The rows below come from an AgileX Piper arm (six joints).
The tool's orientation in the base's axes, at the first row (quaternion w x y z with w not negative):
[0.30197 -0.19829 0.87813 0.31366]
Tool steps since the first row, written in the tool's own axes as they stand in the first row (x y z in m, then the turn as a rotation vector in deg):
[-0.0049 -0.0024 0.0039 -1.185 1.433 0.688]
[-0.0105 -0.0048 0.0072 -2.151 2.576 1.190]
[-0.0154 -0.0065 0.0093 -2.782 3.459 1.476]
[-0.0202 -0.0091 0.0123 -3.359 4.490 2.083]
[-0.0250 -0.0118 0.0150 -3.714 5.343 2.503]
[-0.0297 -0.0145 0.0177 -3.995 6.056 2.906]
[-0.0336 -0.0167 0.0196 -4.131 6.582 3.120]
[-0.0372 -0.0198 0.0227 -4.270 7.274 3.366]
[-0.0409 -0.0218 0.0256 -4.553 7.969 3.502]
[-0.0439 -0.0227 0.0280 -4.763 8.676 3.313]
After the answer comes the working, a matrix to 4 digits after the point.
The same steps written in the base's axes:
[0.0065 0.0017 -0.0002 0.384 1.688 0.966]
[0.0133 0.0030 0.0003 0.688 3.006 1.780]
[0.0187 0.0040 0.0015 0.795 3.938 2.396]
[0.0248 0.0049 0.0017 0.914 5.184 2.842]
[0.0309 0.0055 0.0020 0.888 6.140 3.181]
[0.0369 0.0061 0.0022 0.876 6.971 3.422]
[0.0418 0.0064 0.0026 0.780 7.518 3.605]
[0.0474 0.0068 0.0017 0.611 8.206 3.842]
[0.0523 0.0079 0.0015 0.501 8.846 4.242]
[0.0560 0.0093 0.0016 0.200 9.265 4.802]

The tool's axes in the first row as the columns of a matrix, in the base's axes (rounded; the answer above uses it unrounded):
[-0.7390 -0.5377 0.4059]
[-0.1588 0.7246 0.6706]
[-0.6547 0.4311 -0.6209]

